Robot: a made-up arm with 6 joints. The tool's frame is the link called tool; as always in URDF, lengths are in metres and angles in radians.
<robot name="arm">
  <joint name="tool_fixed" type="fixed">
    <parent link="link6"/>
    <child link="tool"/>
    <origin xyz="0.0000 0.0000 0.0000"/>
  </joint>
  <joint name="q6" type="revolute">
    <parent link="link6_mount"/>
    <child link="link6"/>
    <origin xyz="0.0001 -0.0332 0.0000" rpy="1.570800 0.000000 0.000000"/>
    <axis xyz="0 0 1"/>
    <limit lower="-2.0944" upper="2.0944"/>
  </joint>
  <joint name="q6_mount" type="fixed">
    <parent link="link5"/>
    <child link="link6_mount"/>
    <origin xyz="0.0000 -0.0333 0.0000"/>
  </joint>
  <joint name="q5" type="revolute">
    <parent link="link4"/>
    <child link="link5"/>
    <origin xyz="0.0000 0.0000 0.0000" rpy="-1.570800 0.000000 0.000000"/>
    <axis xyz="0 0 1"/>
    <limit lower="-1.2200" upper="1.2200"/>
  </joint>
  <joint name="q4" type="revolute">
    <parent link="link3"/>
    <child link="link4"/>
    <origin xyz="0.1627 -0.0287 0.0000" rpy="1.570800 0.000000 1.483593"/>
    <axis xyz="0 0 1"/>
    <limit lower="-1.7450" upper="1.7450"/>
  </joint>
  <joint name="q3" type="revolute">
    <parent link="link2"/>
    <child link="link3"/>
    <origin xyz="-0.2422 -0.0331 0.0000"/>
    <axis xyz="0 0 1"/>
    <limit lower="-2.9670" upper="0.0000"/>
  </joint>
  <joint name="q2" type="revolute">
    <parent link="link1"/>
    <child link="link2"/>
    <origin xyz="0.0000 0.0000 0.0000" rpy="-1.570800 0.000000 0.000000"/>
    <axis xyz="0 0 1"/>
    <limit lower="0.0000" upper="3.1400"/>
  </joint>
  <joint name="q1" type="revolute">
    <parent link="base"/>
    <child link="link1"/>
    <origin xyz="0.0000 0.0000 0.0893"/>
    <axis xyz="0 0 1"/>
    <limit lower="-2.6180" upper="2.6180"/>
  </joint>
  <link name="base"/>
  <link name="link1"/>
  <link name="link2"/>
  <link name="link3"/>
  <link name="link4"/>
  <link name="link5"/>
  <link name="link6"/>
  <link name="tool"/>
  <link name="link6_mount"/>
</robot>
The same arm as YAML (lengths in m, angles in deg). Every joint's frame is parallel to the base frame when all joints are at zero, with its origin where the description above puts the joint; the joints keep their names.
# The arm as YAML. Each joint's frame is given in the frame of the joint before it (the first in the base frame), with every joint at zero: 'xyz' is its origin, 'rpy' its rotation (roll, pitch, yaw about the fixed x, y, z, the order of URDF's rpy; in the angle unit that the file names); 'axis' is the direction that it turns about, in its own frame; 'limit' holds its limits. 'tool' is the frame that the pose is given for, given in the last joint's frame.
units:
  length: m
  angle: deg
joints:
  - name: q1
    type: revolute
    origin:
      xyz: [0.0, 0.0, 0.0893]
      rpy: [0.0, 0.0, 0.0]
    axis: [0.0, 0.0, 1.0]
    limit:
      lower: -150.0
      upper: 150.0
  - name: q2
    type: revolute
    origin:
      xyz: [0.0, 0.0, 0.0]
      rpy: [0.0, 0.0, 0.0]
    axis: [0.0, 1.0, 0.0]
    limit:
      lower: 0.0
      upper: 179.91
  - name: q3
    type: revolute
    origin:
      xyz: [-0.2422, 0.0, 0.0331]
      rpy: [0.0, 0.0, 0.0]
    axis: [0.0, 1.0, 0.0]
    limit:
      lower: -170.0
      upper: 0.0
  - name: q4
    type: revolute
    origin:
      xyz: [0.1627, 0.0, 0.0287]
      rpy: [0.0, 0.0, 0.0]
    axis: [0.9962, 0.0, 0.0871]
    limit:
      lower: -99.98
      upper: 99.98
  - name: q5
    type: revolute
    origin:
      xyz: [0.0, 0.0, 0.0]
      rpy: [0.0, 0.0, 0.0]
    axis: [0.0, 1.0, 0.0]
    limit:
      lower: -69.9
      upper: 69.9
  - name: q6
    type: revolute
    origin:
      xyz: [0.0663, 0.0, 0.0057]
      rpy: [0.0, 0.0, 0.0]
    axis: [0.9962, 0.0, 0.0871]
    limit:
      lower: -120.0
      upper: 120.0
tool:
  origin:
    xyz: [0.0, 0.0, 0.0]
    rpy: [0.0, 85.0, 0.0]

